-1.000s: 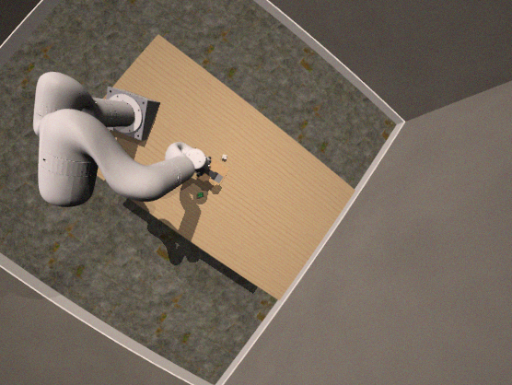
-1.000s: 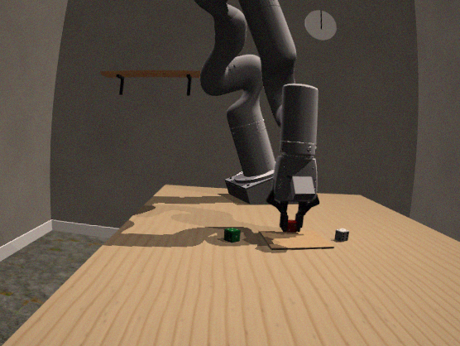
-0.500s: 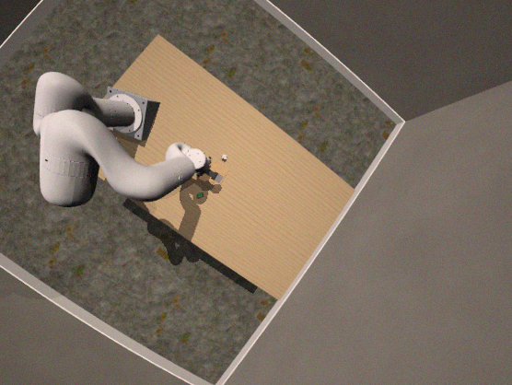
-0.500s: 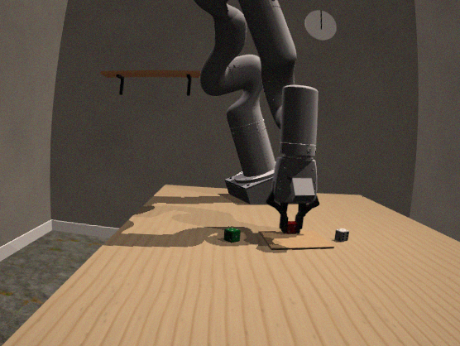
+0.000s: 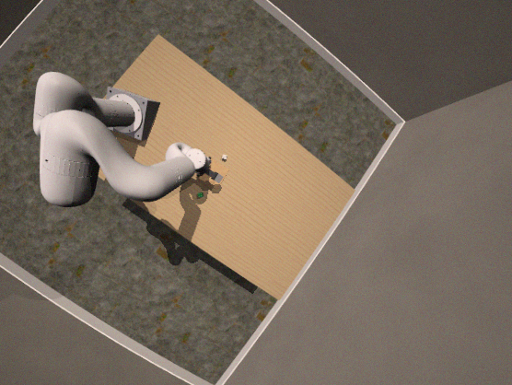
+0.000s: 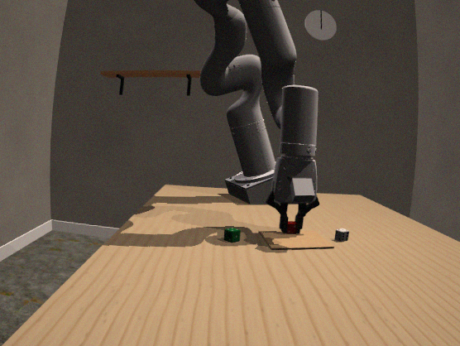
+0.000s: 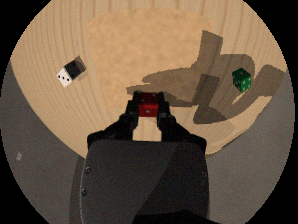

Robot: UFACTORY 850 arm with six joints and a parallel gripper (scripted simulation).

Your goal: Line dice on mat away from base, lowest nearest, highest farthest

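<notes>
Now: hand 1 cm above the red die. Also, from my hand: white die (11 cm to the left, 6 cm ahead, 1 cm below); then green die (14 cm to the right, 6 cm ahead, 1 cm below); then tan mat (5 cm ahead, 2 cm below).
</notes>
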